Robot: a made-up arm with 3 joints. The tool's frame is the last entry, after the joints.
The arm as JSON. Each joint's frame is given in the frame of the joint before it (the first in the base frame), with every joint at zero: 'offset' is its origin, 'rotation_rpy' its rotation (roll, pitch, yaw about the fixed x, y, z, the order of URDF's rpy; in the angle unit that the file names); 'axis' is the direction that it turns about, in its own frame. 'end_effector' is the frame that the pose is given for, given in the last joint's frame.
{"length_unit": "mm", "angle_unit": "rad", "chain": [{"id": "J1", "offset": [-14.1, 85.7, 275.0], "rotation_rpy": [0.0, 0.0, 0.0], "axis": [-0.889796, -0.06, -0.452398]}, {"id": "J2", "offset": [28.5, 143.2, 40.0], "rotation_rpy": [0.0, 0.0, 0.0], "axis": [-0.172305, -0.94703, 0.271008]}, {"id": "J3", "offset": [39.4, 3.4, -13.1], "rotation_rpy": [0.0, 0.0, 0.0], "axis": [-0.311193, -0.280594, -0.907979]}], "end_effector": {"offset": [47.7, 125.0, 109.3], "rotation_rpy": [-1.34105, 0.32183, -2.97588]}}
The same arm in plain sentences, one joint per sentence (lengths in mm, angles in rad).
The arm has three revolute joints in a row. What follows holds with every joint at zero, and every direction is one of the base frame's.
Joint 1 sits 14.1 mm along -x and 85.7 mm along +y and 275 mm along +z from the base frame's origin and rotates about the direction (-0.889796, -0.06, -0.452398).
Joint 2 sits 28.5 mm along +x and 143.2 mm along +y and 40 mm along +z from joint 1 and rotates about the direction (-0.172305, -0.94703, 0.271008).
Joint 3 sits 39.4 mm along +x and 3.4 mm along +y and 13.1 mm along -z from joint 2 and rotates about the direction (-0.311193, -0.280594, -0.907979).
The tool frame, which is the frame that the pose is given for, sits 47.7 mm along +x and 125 mm along +y and 109.3 mm along +z from joint 3; its axes are the base frame's turned by roll -1.3411, pitch 0.3218 and yaw -2.9759 rad (as in URDF: about the fixed x, then y, then z).

